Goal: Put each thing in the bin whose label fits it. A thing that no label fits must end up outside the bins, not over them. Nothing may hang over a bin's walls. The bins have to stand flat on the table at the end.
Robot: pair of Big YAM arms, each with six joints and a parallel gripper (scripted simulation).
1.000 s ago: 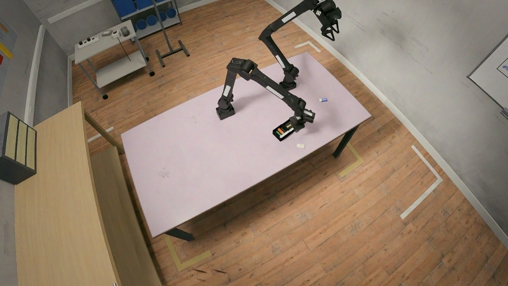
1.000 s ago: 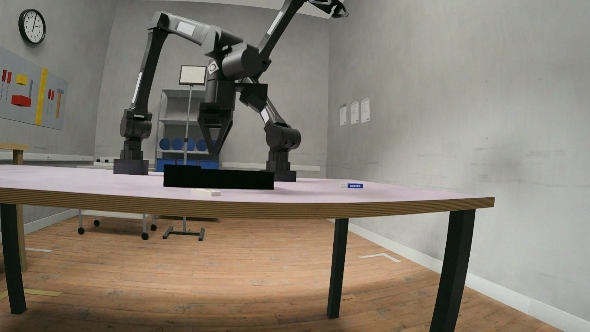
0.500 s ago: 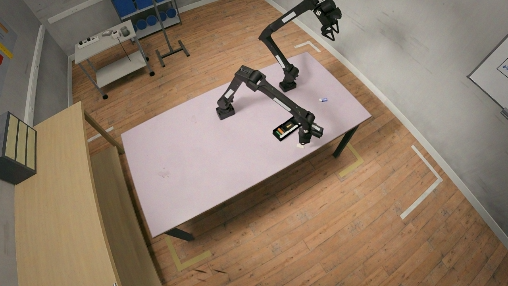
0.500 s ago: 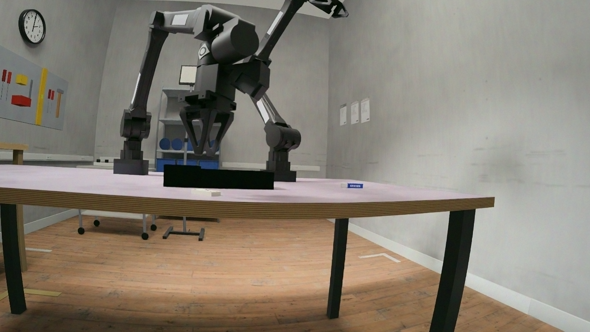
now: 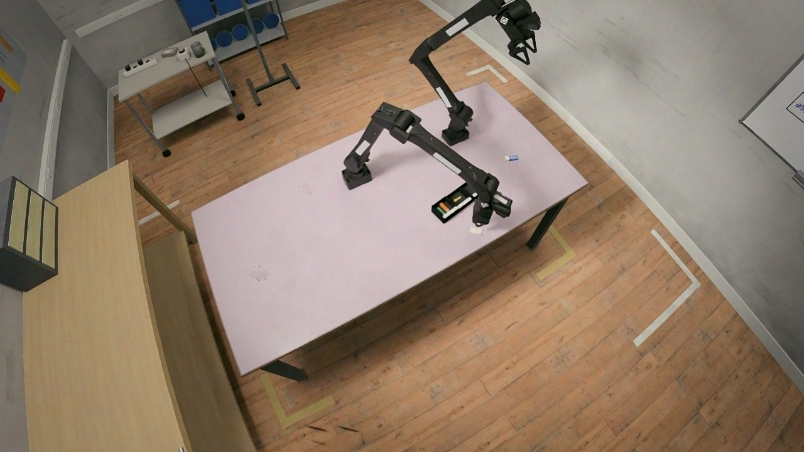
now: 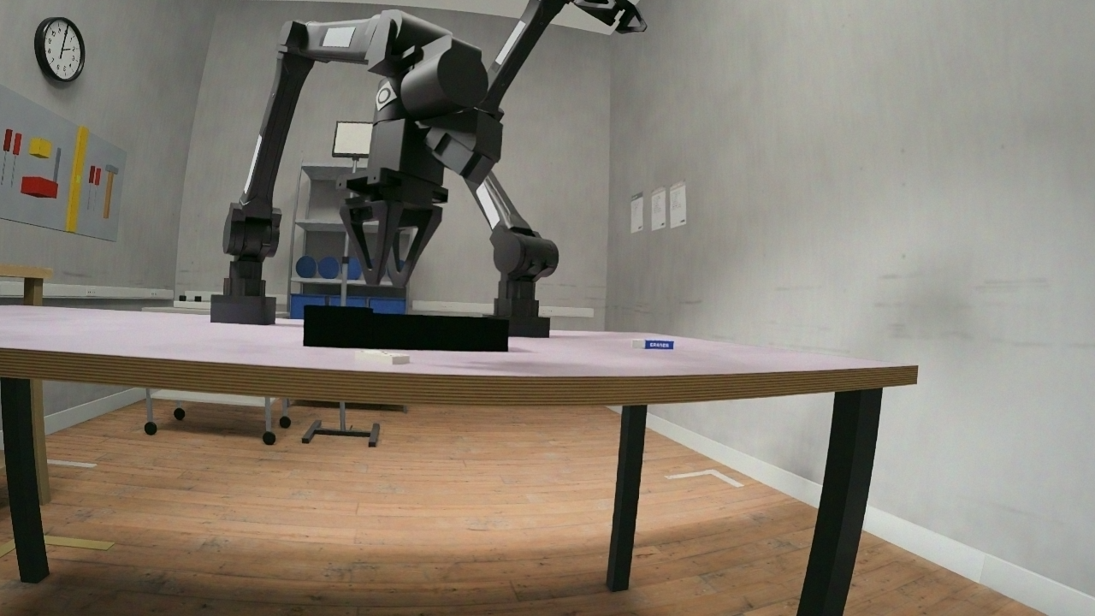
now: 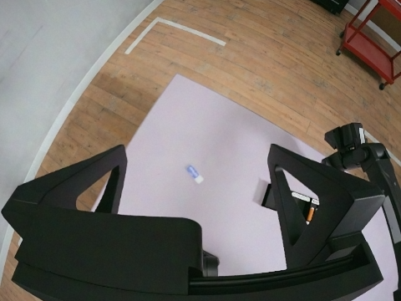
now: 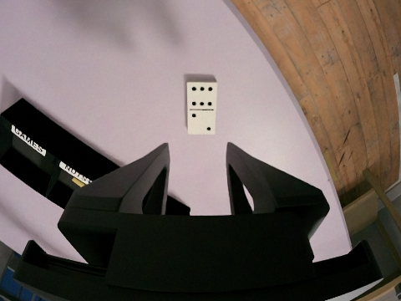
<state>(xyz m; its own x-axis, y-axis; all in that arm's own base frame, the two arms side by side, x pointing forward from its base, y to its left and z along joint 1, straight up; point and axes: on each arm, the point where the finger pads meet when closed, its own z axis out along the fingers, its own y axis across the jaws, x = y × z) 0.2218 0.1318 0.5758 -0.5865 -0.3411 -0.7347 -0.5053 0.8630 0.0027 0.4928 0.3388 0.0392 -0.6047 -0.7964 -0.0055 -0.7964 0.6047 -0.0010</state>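
My right gripper is now 7 cm above the white die. The rest, counted from my right hand: eraser: 25 cm behind, 38 cm to the left, 7 cm below; then orange battery: 16 cm behind, 6 cm to the right, 6 cm below; then brass bolt: 17 cm behind, 1 cm to the left, 6 cm below.
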